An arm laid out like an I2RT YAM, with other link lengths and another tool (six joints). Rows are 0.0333 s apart.
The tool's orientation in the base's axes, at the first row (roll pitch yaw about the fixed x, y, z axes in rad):
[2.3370, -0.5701, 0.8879]
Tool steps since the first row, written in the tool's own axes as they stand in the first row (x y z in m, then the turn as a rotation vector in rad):
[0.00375, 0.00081, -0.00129, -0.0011, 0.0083, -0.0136]
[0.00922, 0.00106, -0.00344, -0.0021, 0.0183, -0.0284]
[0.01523, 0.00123, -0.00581, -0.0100, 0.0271, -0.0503]
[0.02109, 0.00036, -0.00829, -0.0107, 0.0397, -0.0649]
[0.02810, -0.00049, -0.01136, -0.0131, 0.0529, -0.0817]
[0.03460, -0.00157, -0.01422, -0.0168, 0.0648, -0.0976]
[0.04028, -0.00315, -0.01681, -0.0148, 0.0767, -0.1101]
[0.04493, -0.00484, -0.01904, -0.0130, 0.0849, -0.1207]
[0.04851, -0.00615, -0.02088, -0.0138, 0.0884, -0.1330]
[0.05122, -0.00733, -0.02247, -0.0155, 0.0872, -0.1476]
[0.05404, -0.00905, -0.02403, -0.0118, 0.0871, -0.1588]
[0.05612, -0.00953, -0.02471, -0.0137, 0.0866, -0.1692]
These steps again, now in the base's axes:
[0.00120, 0.00206, 0.00327, -0.0090, -0.0046, 0.0124]
[0.00247, 0.00580, 0.00763, -0.0183, -0.0102, 0.0265]
[0.00383, 0.00999, 0.01236, -0.0374, -0.0183, 0.0404]
[0.00472, 0.01487, 0.01644, -0.0457, -0.0257, 0.0562]
[0.00575, 0.02058, 0.02150, -0.0564, -0.0342, 0.0727]
[0.00662, 0.02609, 0.02602, -0.0676, -0.0428, 0.0872]
[0.00711, 0.03140, 0.02964, -0.0730, -0.0483, 0.1028]
[0.00731, 0.03605, 0.03243, -0.0780, -0.0514, 0.1149]
[0.00737, 0.03966, 0.03464, -0.0872, -0.0525, 0.1238]
[0.00720, 0.04256, 0.03631, -0.1001, -0.0503, 0.1307]
[0.00695, 0.04593, 0.03770, -0.1071, -0.0460, 0.1392]
[0.00738, 0.04776, 0.03893, -0.1165, -0.0452, 0.1439]

